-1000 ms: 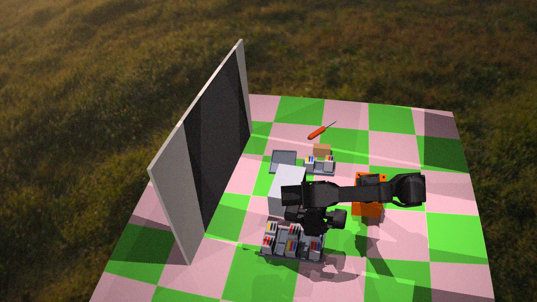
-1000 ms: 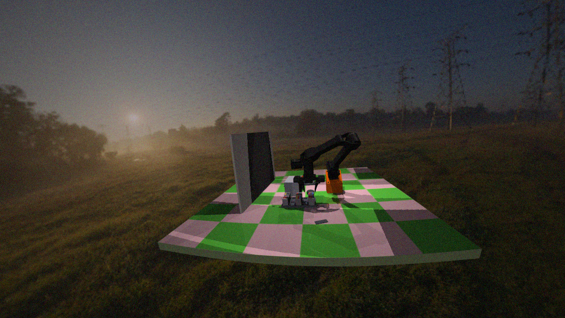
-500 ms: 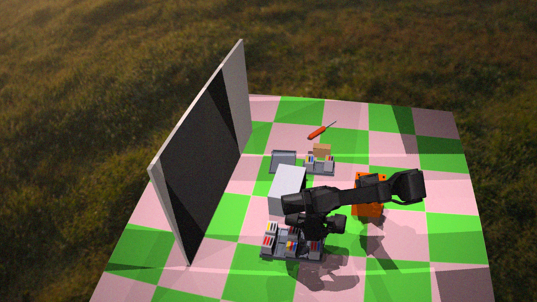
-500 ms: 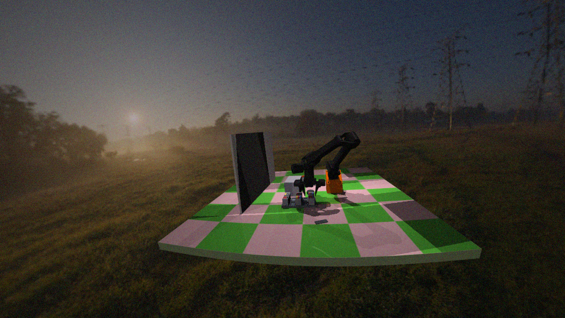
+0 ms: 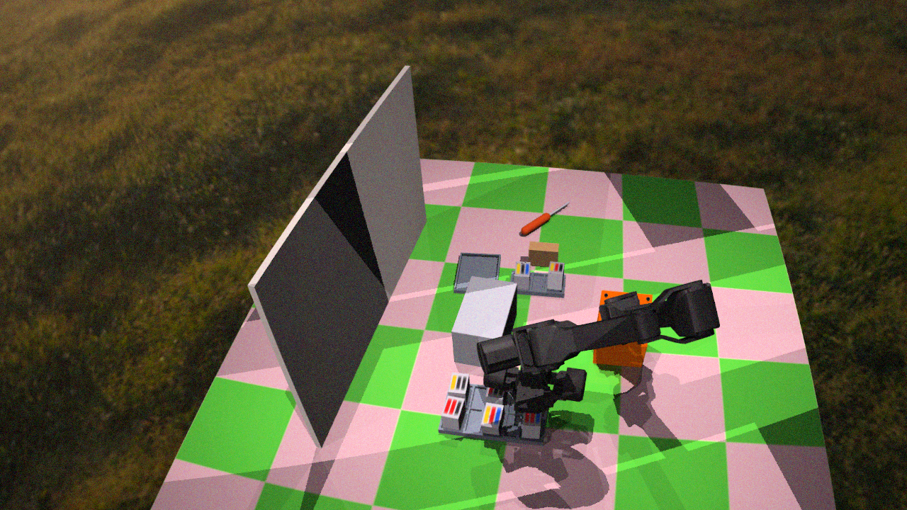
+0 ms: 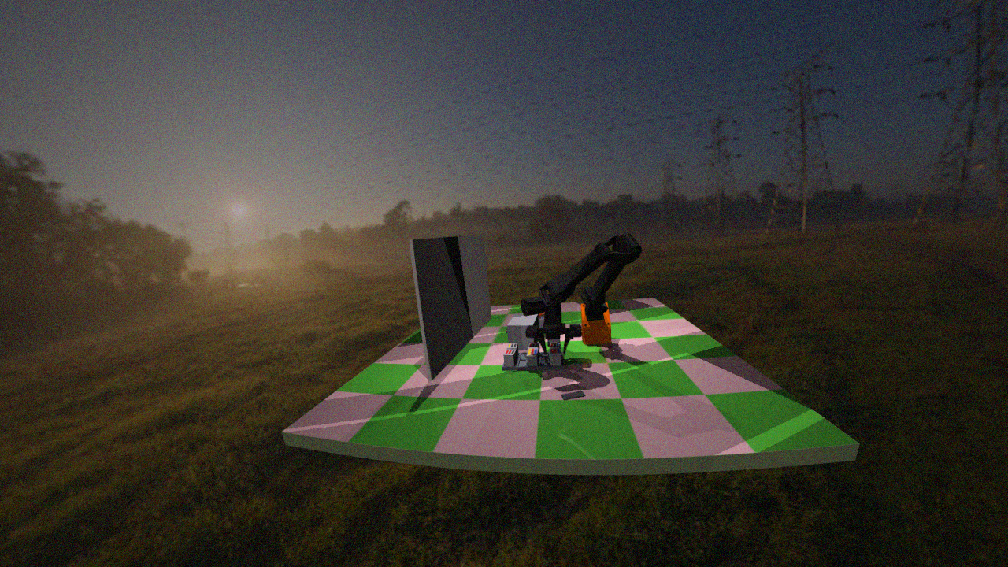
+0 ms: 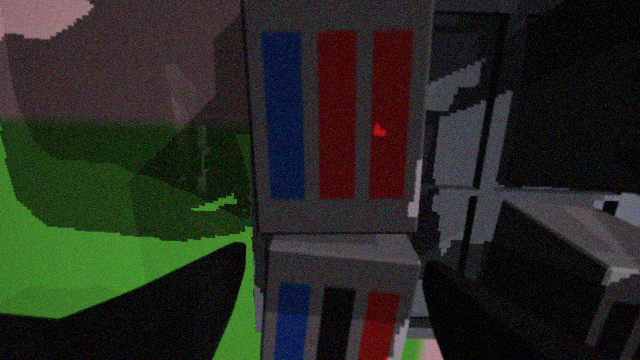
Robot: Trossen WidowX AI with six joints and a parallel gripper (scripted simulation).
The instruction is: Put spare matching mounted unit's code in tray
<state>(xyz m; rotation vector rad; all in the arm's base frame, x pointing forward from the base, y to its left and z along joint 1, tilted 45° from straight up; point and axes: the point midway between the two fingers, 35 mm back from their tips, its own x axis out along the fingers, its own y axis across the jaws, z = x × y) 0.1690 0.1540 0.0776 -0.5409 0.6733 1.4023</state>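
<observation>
My gripper tip is now 160 mm short of the grey tray, 360 mm to the left of it and 10 mm above it. Round my gripper tip: black puck (130 mm to the right, 10 mm below); then mounted unit (120 mm ahead, 160 mm to the right, 30 mm above); then grey spare (20 mm above).
</observation>
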